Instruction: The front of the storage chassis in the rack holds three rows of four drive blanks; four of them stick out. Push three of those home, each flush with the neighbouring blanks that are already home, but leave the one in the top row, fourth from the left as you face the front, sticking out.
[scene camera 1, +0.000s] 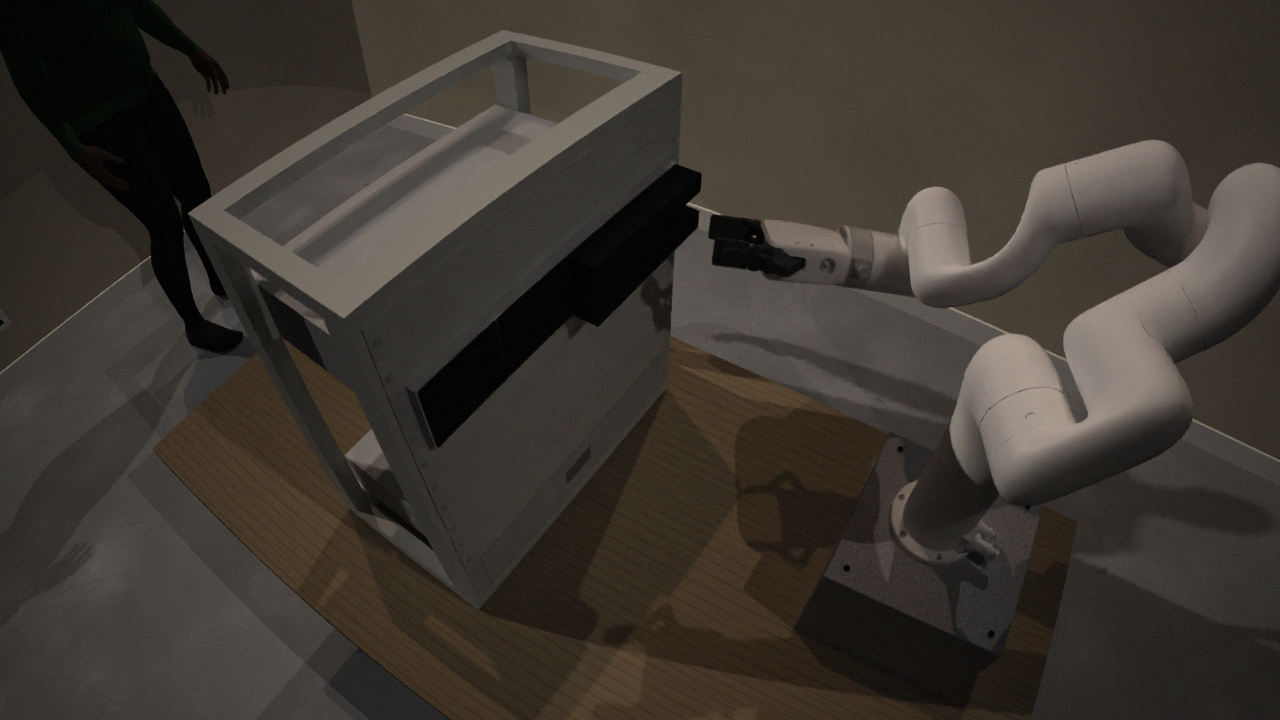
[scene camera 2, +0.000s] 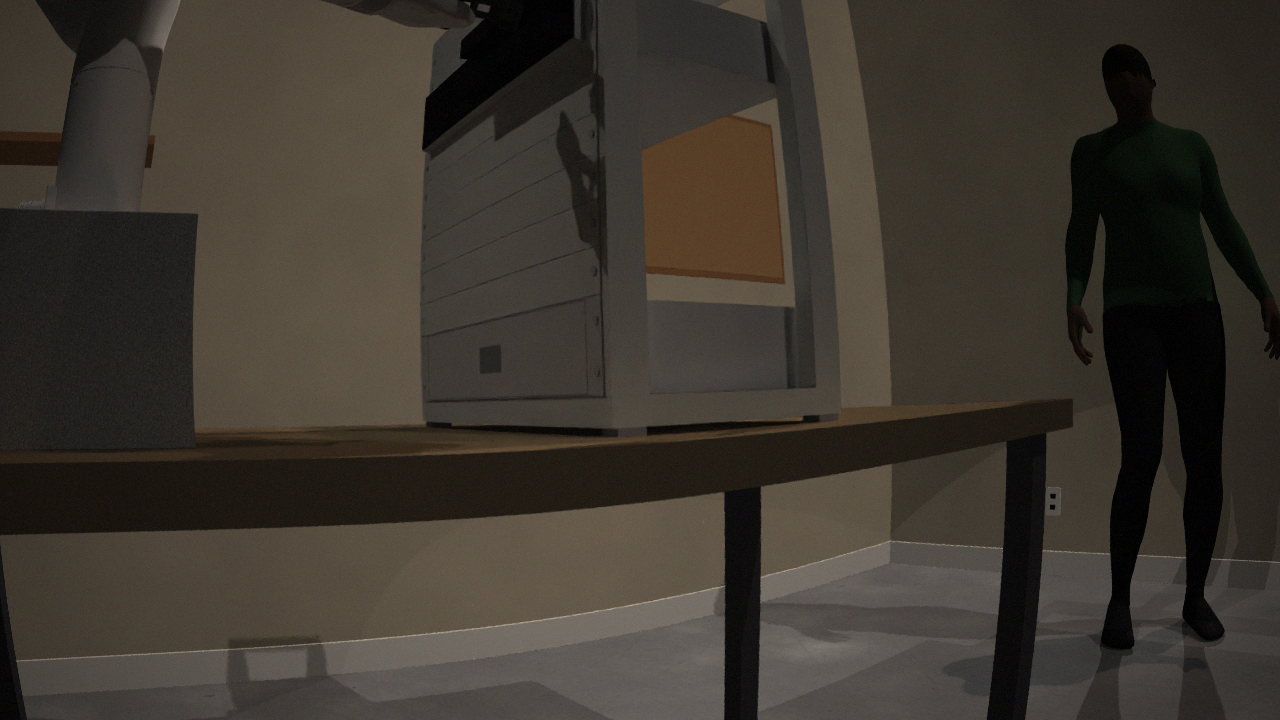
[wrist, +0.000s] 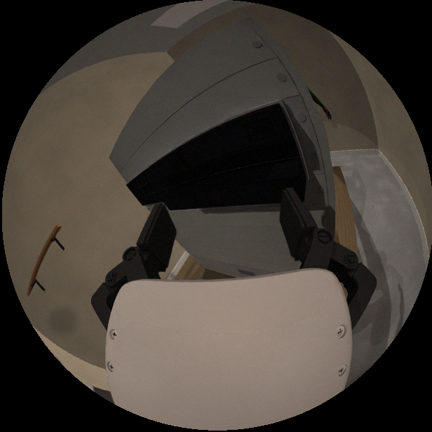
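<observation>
The storage chassis is a black band across the upper front of the grey rack. In scene camera 1, black blocks stand out from the chassis's middle and far end. Separate blanks and rows are too dark to tell apart, so I cannot tell which one is the top row's fourth. My gripper is open and empty, in front of the far end of the chassis and apart from it in scene camera 1. In scene camera 2 its fingers are dark and partly cut off at the top edge.
The rack stands on a wooden table. The arm's grey pedestal stands in front of the rack. A person in green stands behind the rack. Pale blank panels lie below the chassis.
</observation>
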